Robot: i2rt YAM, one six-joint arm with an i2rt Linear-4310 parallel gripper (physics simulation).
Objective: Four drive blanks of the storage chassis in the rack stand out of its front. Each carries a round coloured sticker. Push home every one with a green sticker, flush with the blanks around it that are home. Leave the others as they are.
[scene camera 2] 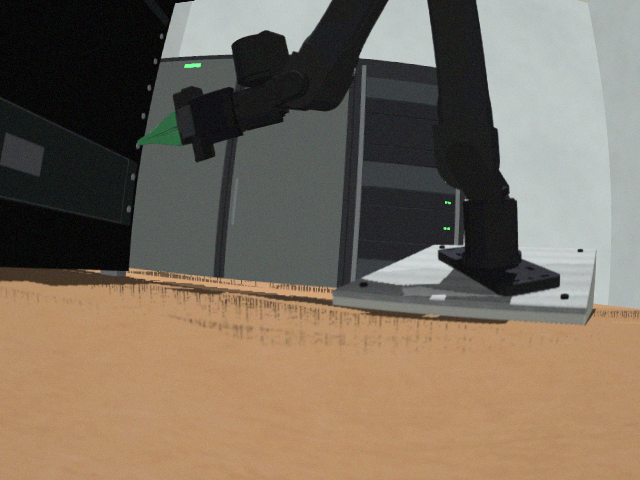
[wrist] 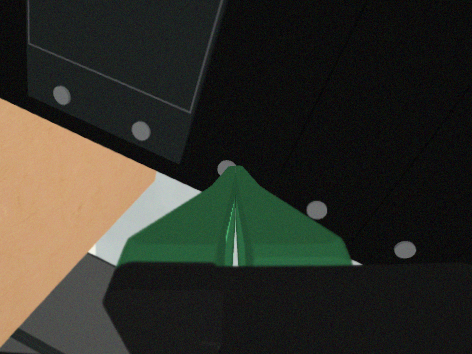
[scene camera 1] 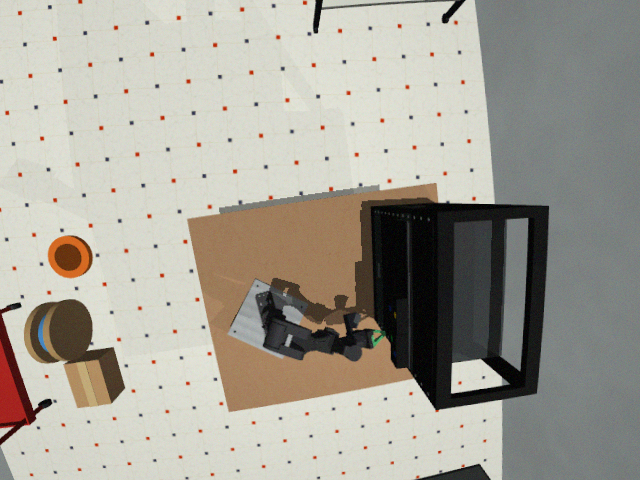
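The black rack (scene camera 1: 445, 310) (scene camera 2: 103, 242) stands at the right in scene camera 1 and at the left in scene camera 2. A dark chassis (scene camera 1: 402, 341) sits low in it, with tiny yellow and blue specks at its front in scene camera 1. Individual blanks and how far they stand out cannot be made out; no stickers show in the wrist view. My gripper (scene camera 1: 383, 335) (scene camera 2: 138, 143) (wrist: 235, 177) is shut with nothing between its green fingers. Its tips are at the edge of the rack's front, overlapping a grey screw head (wrist: 225, 166) in the wrist view. Contact cannot be told.
A dark panel (scene camera 2: 77, 173) (wrist: 110, 50) is on the rack's front, below the fingertips in scene camera 2. Several screw heads line the rack's edge. The arm's metal base plate (scene camera 1: 242, 320) (scene camera 2: 465, 308) rests on the brown mat (scene camera 1: 289, 237). Grey cabinets (scene camera 2: 284, 180) stand behind.
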